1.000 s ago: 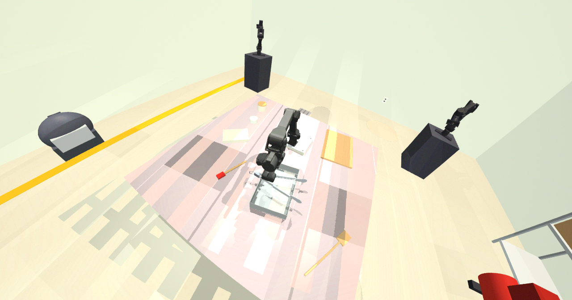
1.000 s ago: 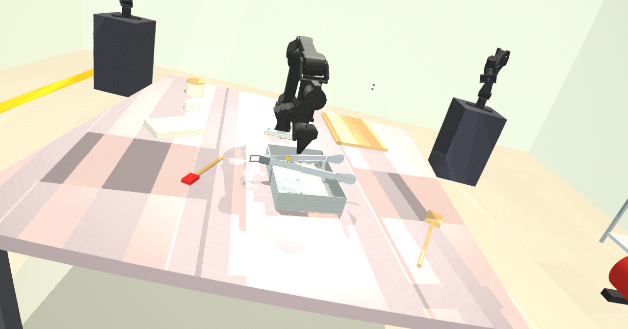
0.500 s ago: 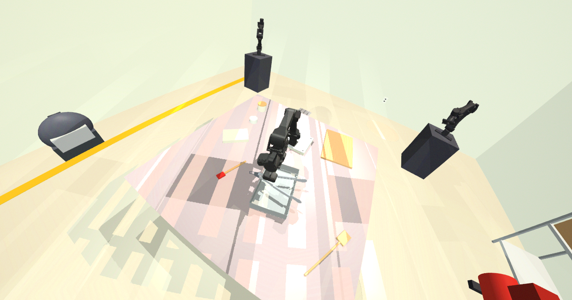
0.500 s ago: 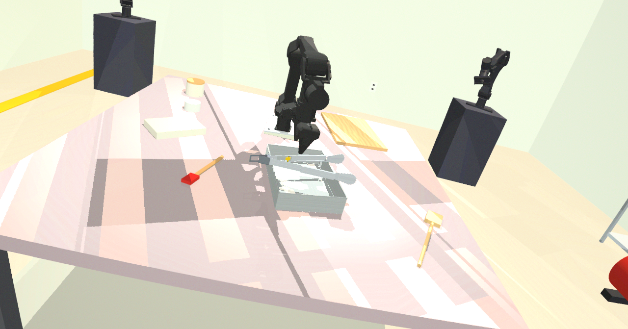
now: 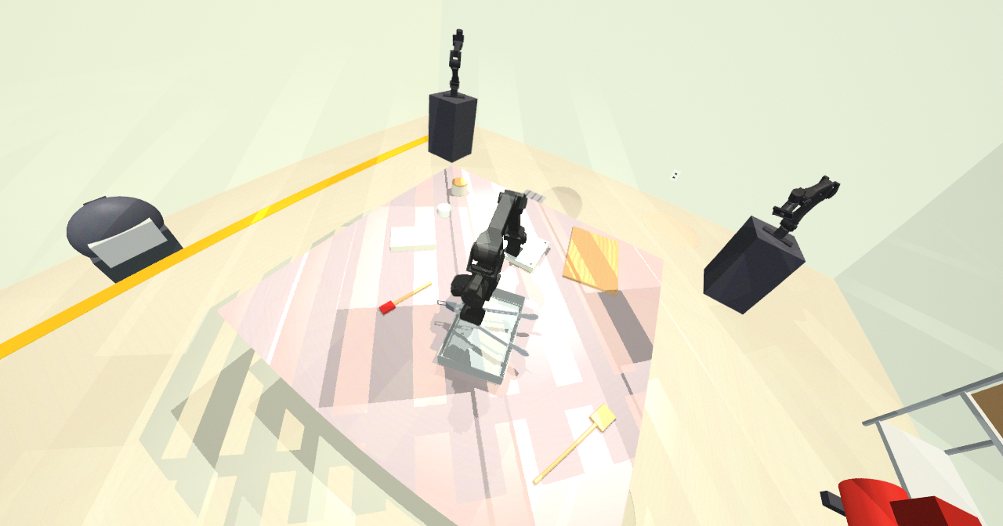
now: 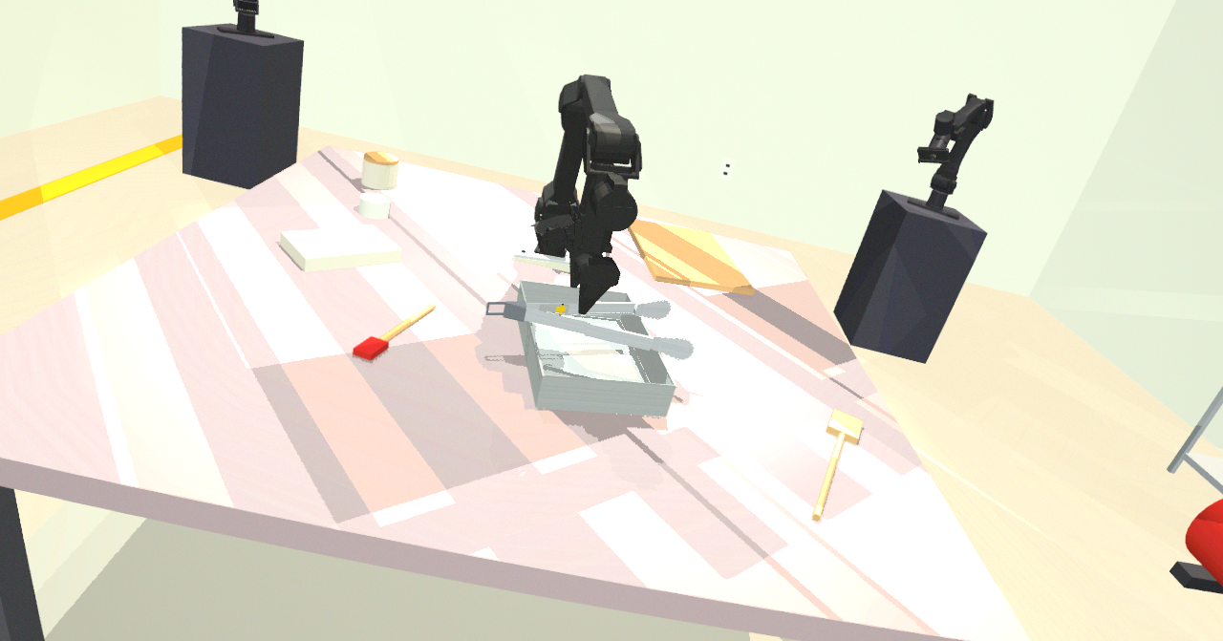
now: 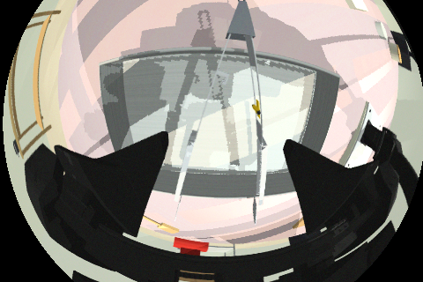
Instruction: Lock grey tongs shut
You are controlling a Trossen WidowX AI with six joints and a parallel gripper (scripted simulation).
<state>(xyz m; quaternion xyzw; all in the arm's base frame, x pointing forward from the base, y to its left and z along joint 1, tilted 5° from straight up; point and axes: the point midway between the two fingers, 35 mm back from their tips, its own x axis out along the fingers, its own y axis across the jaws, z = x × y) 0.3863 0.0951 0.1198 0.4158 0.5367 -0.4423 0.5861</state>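
The grey roasting tin is 3 cm to the left of my gripper tip and 7 cm below it. Also, from my gripper tip: pale block (17 cm behind, 45 cm to the right, 9 cm below); red spatula (8 cm ahead, 26 cm to the right, 10 cm below); wooden board (62 cm behind, 22 cm to the left, 9 cm below).
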